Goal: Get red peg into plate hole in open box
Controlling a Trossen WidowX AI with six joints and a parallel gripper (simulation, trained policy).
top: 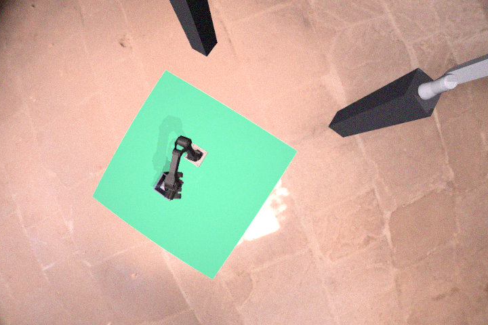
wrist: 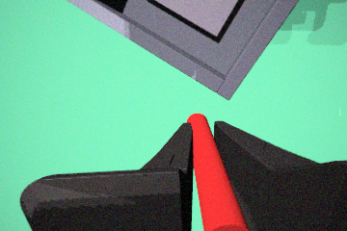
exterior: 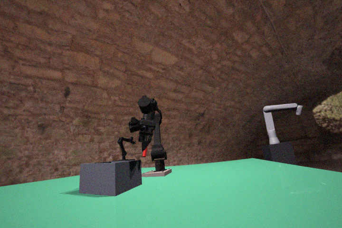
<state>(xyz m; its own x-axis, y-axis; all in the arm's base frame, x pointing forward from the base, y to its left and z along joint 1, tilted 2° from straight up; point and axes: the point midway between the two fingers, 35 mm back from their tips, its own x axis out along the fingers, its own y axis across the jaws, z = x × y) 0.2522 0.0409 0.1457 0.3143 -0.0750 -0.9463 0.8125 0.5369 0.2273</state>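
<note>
Now: gripper tip 100 mm to the left of the plate, 90 mm above it and 70 mm short of it. Also, from my gripper tip: red peg (10 mm to the left, 10 mm behind, 10 mm above); grey box (110 mm below, 100 mm to the right, 70 mm ahead).
</note>
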